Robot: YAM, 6 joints.
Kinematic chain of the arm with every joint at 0, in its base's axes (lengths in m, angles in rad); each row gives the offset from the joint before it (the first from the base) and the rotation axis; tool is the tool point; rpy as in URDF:
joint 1: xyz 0 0 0.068 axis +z
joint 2: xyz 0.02 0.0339 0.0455 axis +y
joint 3: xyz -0.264 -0.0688 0 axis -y
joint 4: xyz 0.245 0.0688 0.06 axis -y
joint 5: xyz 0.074 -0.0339 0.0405 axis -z
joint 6: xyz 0.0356 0 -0.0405 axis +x
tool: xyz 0 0 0 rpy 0 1.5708 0
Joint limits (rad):
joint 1: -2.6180..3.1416
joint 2: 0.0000..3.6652
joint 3: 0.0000..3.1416
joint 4: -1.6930..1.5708
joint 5: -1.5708..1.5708
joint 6: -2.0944..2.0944
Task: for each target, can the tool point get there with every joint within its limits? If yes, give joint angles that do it. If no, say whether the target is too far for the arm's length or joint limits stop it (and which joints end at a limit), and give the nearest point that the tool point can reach.
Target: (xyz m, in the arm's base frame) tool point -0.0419 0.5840 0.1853
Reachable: yes | joints 1.6592 2.7306 2.1064 1.2209 0.2792 -0.4703
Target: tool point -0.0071 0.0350 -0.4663
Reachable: no: joint limits stop it (at a limit: joint 2) | nearest point -0.0185 0.0914 -0.3453 | short by 0.134 m
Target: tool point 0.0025 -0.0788 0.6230
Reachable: yes | joints 1.5901 1.0788 2.7212 -1.3008 0.0261 1.0921
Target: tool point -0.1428 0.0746 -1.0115
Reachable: no: too far | nearest point -0.1922 0.1004 -0.3789 | short by 0.635 m
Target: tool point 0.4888 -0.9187 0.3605
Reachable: no: too far | nearest point 0.2951 -0.5547 0.2607 | short by 0.424 m
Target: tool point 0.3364 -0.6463 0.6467
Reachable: no: too far | nearest point 0.2401 -0.4613 0.4898 | short by 0.261 m
